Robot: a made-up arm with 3 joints. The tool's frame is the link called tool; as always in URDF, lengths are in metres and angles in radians. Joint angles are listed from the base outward.
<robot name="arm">
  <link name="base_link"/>
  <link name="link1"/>
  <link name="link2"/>
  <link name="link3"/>
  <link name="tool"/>
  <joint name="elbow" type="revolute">
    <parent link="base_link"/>
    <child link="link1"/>
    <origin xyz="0 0 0.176" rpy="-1.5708 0 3.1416"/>
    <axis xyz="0 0 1"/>
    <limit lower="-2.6" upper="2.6"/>
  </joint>
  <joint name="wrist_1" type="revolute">
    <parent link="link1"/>
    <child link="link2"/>
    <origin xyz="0.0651 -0.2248 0.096" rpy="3.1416 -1.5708 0"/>
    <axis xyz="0 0 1"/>
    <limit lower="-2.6" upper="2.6"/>
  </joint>
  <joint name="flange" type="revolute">
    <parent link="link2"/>
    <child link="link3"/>
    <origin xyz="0.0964 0.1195 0.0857" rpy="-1.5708 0 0"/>
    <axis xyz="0 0 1"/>
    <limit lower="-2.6" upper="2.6"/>
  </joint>
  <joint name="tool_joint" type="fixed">
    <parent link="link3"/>
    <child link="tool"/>
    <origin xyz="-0.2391 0.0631 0.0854" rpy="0 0 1.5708"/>
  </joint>
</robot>
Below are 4 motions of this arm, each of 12 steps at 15 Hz.
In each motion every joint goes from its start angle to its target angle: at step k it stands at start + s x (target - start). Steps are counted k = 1, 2, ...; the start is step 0. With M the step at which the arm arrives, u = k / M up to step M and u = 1 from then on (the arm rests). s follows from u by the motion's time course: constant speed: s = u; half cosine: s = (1 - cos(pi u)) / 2; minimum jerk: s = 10 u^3 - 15 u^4 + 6 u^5.
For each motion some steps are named. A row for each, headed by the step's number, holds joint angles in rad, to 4 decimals.
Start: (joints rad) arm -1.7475 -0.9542 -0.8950
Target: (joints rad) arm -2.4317 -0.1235 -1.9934
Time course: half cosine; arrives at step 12
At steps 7, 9, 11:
7: -2.1781 -0.4313 -1.5863
9: -2.3315 -0.2452 -1.8325
11: -2.4200 -0.1377 -1.9747

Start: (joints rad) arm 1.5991 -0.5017 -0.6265
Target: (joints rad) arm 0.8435 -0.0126 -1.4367
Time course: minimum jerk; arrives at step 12
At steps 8, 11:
8: 1.0021 -0.1153 -1.2667
11: 0.8473 -0.0151 -1.4326

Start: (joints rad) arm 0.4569 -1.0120 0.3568
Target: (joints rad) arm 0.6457 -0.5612 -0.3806
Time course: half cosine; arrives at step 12
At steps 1, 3, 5, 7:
1: 0.4601 -1.0043 0.3442
3: 0.4845 -0.9460 0.2488
5: 0.5269 -0.8449 0.0835
7: 0.5757 -0.7283 -0.1073

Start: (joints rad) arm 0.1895 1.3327 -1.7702
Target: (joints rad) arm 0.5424 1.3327 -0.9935
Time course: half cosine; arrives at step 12
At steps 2, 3, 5, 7, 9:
2: 0.2131 1.3327 -1.7182
3: 0.2412 1.3327 -1.6565
5: 0.3203 1.3327 -1.4824
7: 0.4116 1.3327 -1.2813
9: 0.4907 1.3327 -1.1072

